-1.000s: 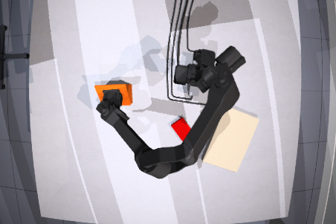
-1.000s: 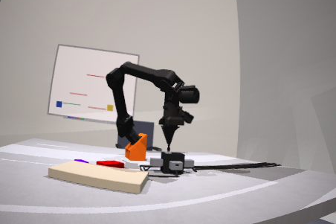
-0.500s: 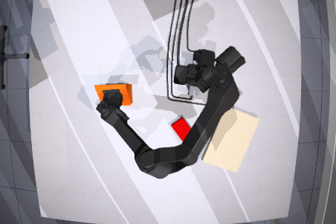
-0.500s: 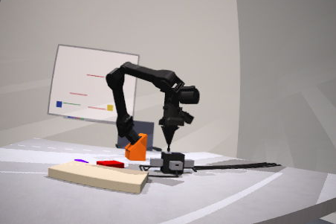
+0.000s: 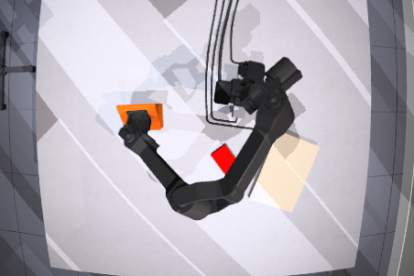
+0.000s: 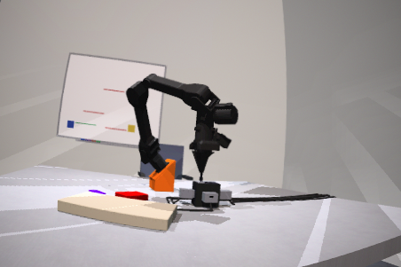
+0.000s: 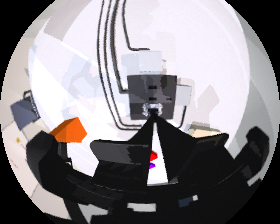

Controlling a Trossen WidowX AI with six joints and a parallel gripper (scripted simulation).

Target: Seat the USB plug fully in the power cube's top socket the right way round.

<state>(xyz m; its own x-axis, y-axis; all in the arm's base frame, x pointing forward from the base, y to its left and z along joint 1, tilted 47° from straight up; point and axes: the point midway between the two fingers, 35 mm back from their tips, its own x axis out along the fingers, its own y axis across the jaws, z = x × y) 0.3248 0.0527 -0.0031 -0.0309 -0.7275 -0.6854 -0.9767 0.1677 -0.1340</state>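
The small USB plug lies 2 cm below my gripper tip. Also, from my gripper tip: beige block (27 cm to the right, 15 cm ahead, 9 cm below); red block (21 cm to the right, 10 cm below, 6 cm behind); purple piece (32 cm to the right, 10 cm below, 6 cm behind).
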